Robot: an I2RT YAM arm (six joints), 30 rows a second.
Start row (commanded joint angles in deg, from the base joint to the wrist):
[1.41, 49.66, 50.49, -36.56, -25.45, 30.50]
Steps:
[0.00, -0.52, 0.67, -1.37, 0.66, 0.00]
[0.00, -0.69, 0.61, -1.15, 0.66, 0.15]
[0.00, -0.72, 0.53, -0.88, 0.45, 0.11]
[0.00, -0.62, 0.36, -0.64, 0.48, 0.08]
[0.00, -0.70, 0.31, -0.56, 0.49, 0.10]
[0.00, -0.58, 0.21, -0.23, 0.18, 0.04]
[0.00, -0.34, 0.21, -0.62, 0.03, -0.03]
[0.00, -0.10, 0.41, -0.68, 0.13, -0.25]
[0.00, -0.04, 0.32, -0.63, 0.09, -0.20]
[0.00, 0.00, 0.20, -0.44, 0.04, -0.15]
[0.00, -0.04, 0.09, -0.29, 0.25, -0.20]
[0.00, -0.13, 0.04, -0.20, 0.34, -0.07]
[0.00, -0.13, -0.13, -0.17, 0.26, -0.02]
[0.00, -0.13, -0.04, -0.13, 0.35, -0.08]
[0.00, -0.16, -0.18, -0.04, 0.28, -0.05]
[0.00, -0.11, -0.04, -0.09, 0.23, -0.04]
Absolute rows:
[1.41, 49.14, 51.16, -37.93, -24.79, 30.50]
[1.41, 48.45, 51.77, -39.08, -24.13, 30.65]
[1.41, 47.73, 52.30, -39.96, -23.68, 30.76]
[1.41, 47.11, 52.66, -40.60, -23.20, 30.84]
[1.41, 46.41, 52.97, -41.16, -22.71, 30.94]
[1.41, 45.83, 53.18, -41.39, -22.53, 30.98]
[1.41, 45.49, 53.39, -42.01, -22.50, 30.95]
[1.41, 45.39, 53.80, -42.69, -22.37, 30.70]
[1.41, 45.35, 54.12, -43.32, -22.28, 30.50]
[1.41, 45.35, 54.32, -43.76, -22.24, 30.35]
[1.41, 45.31, 54.41, -44.05, -21.99, 30.15]
[1.41, 45.18, 54.45, -44.25, -21.65, 30.08]
[1.41, 45.05, 54.32, -44.42, -21.39, 30.06]
[1.41, 44.92, 54.28, -44.55, -21.04, 29.98]
[1.41, 44.76, 54.10, -44.59, -20.76, 29.93]
[1.41, 44.65, 54.06, -44.68, -20.53, 29.89]

